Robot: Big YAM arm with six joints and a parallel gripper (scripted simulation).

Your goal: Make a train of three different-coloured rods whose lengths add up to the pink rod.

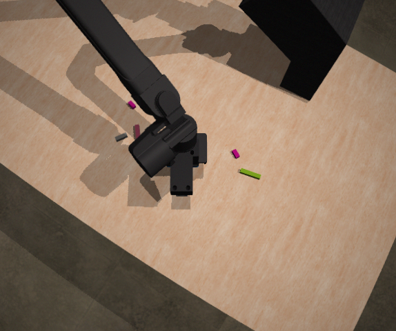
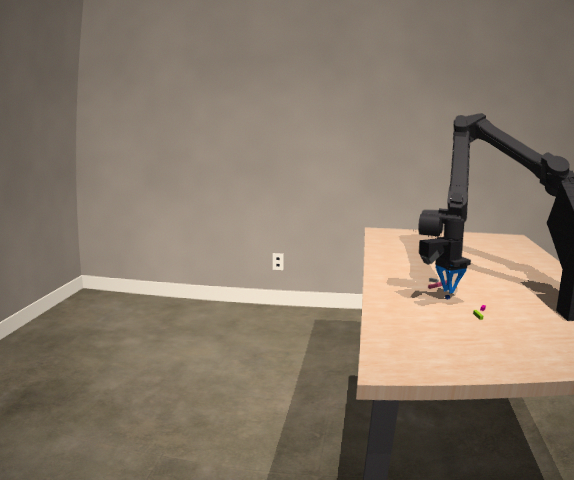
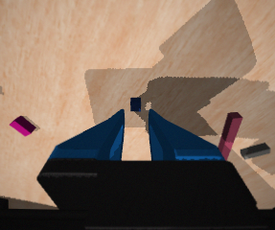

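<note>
My gripper is now 2 cm above the blue rod. Round my hand: grey rod 3 cm ahead, 16 cm to the right, 2 cm below; then pink rod 2 cm ahead, 12 cm to the right, 2 cm below; then lime rod 7 cm behind, 15 cm to the left, 2 cm below.
</note>
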